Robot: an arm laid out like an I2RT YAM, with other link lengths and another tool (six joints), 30 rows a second.
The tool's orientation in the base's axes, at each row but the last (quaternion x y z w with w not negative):
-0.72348, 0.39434, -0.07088, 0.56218
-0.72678, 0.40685, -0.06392, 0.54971
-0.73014, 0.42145, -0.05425, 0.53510
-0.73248, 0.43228, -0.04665, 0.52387
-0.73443, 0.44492, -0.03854, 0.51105
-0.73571, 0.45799, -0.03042, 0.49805
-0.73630, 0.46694, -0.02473, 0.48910
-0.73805, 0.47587, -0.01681, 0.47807
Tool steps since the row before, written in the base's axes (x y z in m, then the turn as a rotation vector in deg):
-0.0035, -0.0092, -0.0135, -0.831, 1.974, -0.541
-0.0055, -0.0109, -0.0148, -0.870, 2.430, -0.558
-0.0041, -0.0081, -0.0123, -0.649, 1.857, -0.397
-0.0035, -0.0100, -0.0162, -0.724, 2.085, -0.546
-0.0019, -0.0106, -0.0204, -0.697, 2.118, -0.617
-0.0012, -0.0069, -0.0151, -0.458, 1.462, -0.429
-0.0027, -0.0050, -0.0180, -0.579, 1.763, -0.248
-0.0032, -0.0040, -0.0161, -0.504, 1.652, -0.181
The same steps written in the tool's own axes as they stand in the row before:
0.0082, 0.0140, -0.0040, -1.663, 0.766, 1.235
0.0088, 0.0162, -0.0054, -1.985, 0.771, 1.561
0.0074, 0.0130, -0.0029, -1.518, 0.556, 1.189
0.0109, 0.0159, -0.0019, -1.663, 0.703, 1.383
0.0143, 0.0180, 0.0011, -1.641, 0.739, 1.454
0.0104, 0.0128, 0.0021, -1.118, 0.498, 1.017
0.0096, 0.0156, 0.0045, -1.476, 0.418, 1.073
0.0081, 0.0142, 0.0044, -1.385, 0.328, 0.996

